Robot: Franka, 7 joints.
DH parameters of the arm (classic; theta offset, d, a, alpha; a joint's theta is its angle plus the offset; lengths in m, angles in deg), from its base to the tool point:
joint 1: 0 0.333 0 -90
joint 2: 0 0 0 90
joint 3: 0 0.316 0.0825 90
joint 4: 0 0 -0.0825 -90
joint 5: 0 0.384 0 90
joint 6: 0 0 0.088 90
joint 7: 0 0.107 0 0
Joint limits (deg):
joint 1: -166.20..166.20
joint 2: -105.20..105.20
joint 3: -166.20..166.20
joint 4: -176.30..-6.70
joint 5: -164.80..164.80
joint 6: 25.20..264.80
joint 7: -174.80..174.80
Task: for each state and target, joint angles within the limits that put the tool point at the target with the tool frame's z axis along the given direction. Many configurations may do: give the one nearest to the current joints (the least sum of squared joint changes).
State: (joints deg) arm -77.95 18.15 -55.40 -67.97 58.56 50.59 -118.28
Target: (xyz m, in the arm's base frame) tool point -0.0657 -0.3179 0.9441 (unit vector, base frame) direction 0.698 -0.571 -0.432
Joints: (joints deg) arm -85.89 -25.71 -17.08 -79.49 47.39 92.25 -118.28
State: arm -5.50 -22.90 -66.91 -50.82 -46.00 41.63 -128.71
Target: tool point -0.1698 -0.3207 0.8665 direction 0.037 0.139 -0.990
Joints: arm 5.08 -21.98 -72.77 -36.50 -35.71 27.57 -128.71
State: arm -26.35 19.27 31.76 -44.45 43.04 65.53 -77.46
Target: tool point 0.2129 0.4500 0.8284 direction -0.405 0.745 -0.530
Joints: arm -5.65 -16.38 47.61 -81.63 67.25 93.07 -77.46
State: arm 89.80 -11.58 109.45 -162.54 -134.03 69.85 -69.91
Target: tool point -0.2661 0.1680 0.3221 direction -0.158 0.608 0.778
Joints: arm 89.42 -20.41 84.86 -170.53 -111.31 61.87 -69.91
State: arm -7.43 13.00 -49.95 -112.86 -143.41 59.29 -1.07
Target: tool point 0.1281 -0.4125 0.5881 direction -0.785 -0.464 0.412
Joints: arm -10.19 -31.05 -38.86 -138.81 -126.86 61.21 -1.07
